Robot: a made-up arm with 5 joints.
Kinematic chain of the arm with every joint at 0, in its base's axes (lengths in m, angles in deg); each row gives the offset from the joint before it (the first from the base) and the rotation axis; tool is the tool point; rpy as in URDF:
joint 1: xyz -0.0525 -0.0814 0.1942 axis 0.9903 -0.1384 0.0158
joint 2: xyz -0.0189 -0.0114 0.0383 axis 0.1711 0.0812 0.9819
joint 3: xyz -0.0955 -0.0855 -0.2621 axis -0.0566 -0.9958 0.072
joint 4: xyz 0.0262 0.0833 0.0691 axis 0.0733 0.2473 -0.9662
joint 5: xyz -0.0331 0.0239 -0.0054 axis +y
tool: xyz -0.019 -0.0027 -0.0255 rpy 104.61 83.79 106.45
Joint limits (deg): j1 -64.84..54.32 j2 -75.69..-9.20 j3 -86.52..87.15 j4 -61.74..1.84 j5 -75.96..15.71
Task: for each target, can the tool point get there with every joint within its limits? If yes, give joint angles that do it. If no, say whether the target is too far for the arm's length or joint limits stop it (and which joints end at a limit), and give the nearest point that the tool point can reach.
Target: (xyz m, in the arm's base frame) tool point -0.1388 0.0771 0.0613
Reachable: yes | joints 45.15 -22.72 -3.61 -7.20 -33.97
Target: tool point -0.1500 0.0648 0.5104
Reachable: no: joint limits stop it (at a limit: joint 1, joint 4, joint 5) | nearest point -0.1088 0.1133 0.1228 | short by 0.393 m
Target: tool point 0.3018 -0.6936 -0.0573
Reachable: no: too far | nearest point -0.1107 -0.2938 0.0925 | short by 0.594 m
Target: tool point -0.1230 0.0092 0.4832
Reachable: no: joint limits stop it (at a limit: joint 1, joint 4, joint 5) | nearest point -0.1035 0.1053 0.1217 | short by 0.375 m
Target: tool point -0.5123 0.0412 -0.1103
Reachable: no: too far | nearest point -0.2100 -0.0124 -0.0475 | short by 0.313 m
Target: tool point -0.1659 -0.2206 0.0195
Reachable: yes | joints -47.90 -64.13 56.99 -49.49 -39.94
